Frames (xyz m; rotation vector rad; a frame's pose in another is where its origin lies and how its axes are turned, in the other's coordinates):
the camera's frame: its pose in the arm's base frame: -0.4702 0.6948 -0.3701 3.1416 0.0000 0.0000
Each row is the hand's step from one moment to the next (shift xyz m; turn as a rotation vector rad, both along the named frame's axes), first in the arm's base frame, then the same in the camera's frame.
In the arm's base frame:
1: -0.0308 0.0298 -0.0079 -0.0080 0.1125 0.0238
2: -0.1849 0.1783 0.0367 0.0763 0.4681 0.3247
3: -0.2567 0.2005 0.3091 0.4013 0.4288 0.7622
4: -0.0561 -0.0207 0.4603 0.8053 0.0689 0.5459
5: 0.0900 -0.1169 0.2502 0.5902 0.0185 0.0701
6: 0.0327 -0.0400 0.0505 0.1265 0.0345 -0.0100
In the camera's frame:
1: -0.0308 -0.0298 0.0079 -0.0080 -0.1125 -0.0238
2: -0.1849 -0.1783 -0.0367 0.0763 -0.4681 -0.3247
3: -0.2567 -0.2005 -0.3091 0.4013 -0.4288 -0.7622
4: -0.0561 0.0207 -0.4603 0.8053 -0.0689 -0.5459
5: 0.0900 0.1169 -0.2502 0.5902 -0.0185 -0.0701
6: 0.0327 0.0400 -0.0505 0.1265 -0.0345 0.0100

